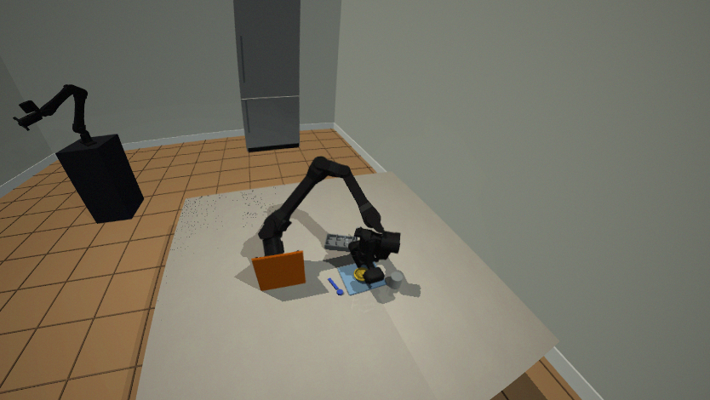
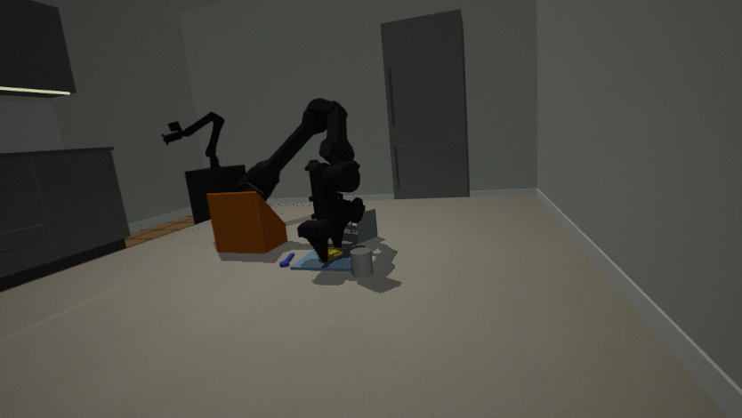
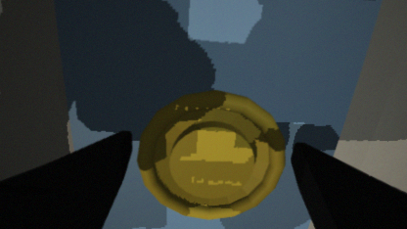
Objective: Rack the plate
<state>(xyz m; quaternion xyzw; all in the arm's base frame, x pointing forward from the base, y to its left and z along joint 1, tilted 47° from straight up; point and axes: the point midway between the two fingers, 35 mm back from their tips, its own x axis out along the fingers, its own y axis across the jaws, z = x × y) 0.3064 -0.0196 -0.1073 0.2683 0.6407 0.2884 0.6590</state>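
The blue mat lies 10 mm below my gripper tip. Also, from my gripper tip: yellow plate (10 mm above); then white cup (100 mm ahead, 70 mm to the right, 10 mm above); then small blue spoon (110 mm behind, 20 mm to the right, 10 mm below).
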